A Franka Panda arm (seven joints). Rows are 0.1 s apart.
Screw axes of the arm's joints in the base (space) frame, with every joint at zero. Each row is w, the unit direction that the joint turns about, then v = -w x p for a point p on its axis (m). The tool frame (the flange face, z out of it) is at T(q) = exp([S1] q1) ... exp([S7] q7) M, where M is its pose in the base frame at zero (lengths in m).
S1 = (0, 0, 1, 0.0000, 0.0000, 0.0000)
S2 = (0, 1, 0, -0.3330, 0.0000, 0.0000)
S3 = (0, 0, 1, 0.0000, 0.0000, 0.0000)
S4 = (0, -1, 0, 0.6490, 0.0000, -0.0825)
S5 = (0, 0, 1, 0.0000, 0.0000, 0.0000)
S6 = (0, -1, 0, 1.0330, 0.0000, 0.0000)
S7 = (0, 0, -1, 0.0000, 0.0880, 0.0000)
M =
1 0 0 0.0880
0 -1 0 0.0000
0 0 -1 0.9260
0 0 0 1
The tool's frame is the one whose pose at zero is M.
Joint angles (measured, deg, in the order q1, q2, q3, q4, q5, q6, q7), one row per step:
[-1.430 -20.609 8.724 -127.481 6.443 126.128 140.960]
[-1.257 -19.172 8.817 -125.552 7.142 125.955 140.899]
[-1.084 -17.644 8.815 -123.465 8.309 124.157 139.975]
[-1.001 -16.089 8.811 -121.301 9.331 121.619 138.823]
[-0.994 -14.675 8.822 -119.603 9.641 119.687 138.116]
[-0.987 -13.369 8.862 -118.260 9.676 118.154 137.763]
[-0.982 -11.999 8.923 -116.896 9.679 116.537 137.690]
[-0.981 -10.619 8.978 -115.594 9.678 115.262 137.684]
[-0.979 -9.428 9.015 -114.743 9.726 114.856 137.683]
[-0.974 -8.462 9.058 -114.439 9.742 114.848 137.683]
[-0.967 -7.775 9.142 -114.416 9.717 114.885 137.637]
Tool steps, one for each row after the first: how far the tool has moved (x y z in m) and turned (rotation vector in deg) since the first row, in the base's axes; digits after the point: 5 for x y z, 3 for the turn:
[0.00832 0.00388 0.00488 0.865 -0.238 0.226]
[0.01524 0.00740 0.00695 1.829 1.040 1.177]
[0.02141 0.01027 0.00785 2.574 2.949 2.411]
[0.02708 0.01180 0.00686 2.778 4.547 3.292]
[0.03218 0.01311 0.00431 2.805 6.006 3.876]
[0.03734 0.01455 0.00110 2.876 7.619 4.228]
[0.04289 0.01580 -0.00221 2.980 8.971 4.469]
[0.04823 0.01661 -0.00629 3.140 9.723 4.566]
[0.05226 0.01717 -0.01245 3.229 10.396 4.605]
[0.05466 0.01798 -0.01849 3.219 11.018 4.724]

